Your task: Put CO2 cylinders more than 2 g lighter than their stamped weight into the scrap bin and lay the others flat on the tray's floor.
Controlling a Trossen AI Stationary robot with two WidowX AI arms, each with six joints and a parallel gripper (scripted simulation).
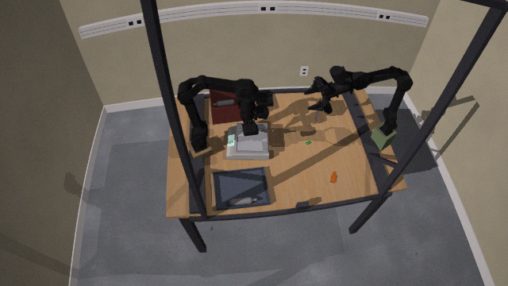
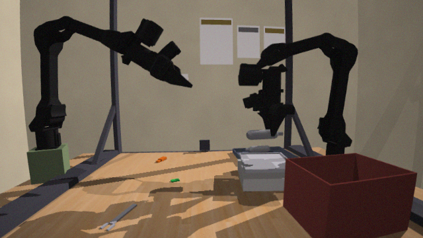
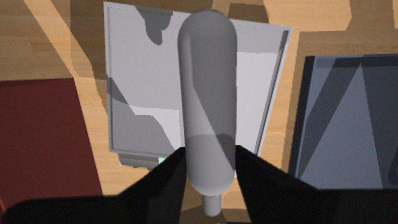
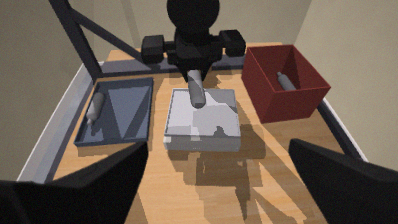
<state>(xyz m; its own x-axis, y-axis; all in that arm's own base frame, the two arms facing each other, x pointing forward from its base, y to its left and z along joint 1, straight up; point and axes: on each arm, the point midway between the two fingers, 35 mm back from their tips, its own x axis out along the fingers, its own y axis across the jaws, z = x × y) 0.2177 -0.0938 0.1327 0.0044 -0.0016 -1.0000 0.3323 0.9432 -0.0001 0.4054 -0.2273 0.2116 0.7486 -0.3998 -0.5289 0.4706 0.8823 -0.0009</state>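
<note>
Right now the red scrap bin is 250 mm ahead of my left hand, 140 mm below it and 80 mm to the left of it. Round my left hand: orange piece (400 mm to the right, 200 mm behind, 170 mm below); then tray (230 mm behind, 170 mm below, 50 mm to the left); then green piece (310 mm to the right, 170 mm below, 10 mm ahead).
</note>
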